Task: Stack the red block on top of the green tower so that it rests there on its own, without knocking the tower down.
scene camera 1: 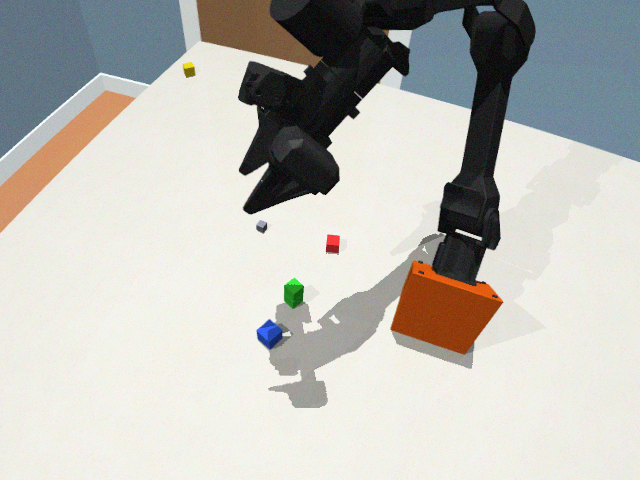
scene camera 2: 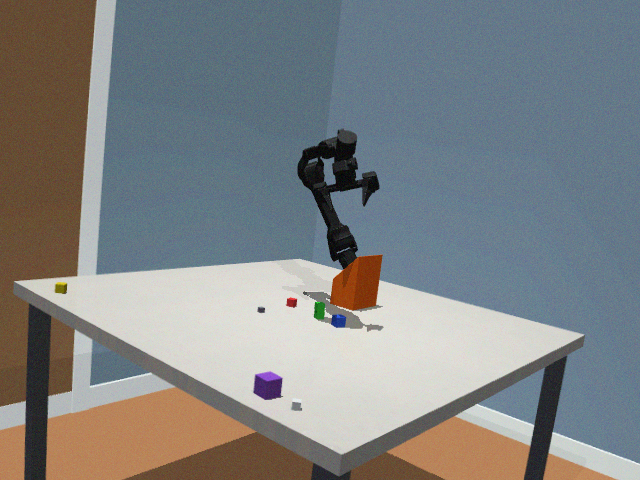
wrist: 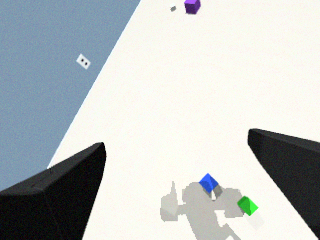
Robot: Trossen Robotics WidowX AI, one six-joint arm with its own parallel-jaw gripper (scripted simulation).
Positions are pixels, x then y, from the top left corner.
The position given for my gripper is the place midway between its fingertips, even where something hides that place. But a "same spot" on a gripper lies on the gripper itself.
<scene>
my gripper: scene camera 1 243,191; scene camera 2; wrist
same spot on my gripper: (wrist: 64,194) = (scene camera 2: 362,191)
</scene>
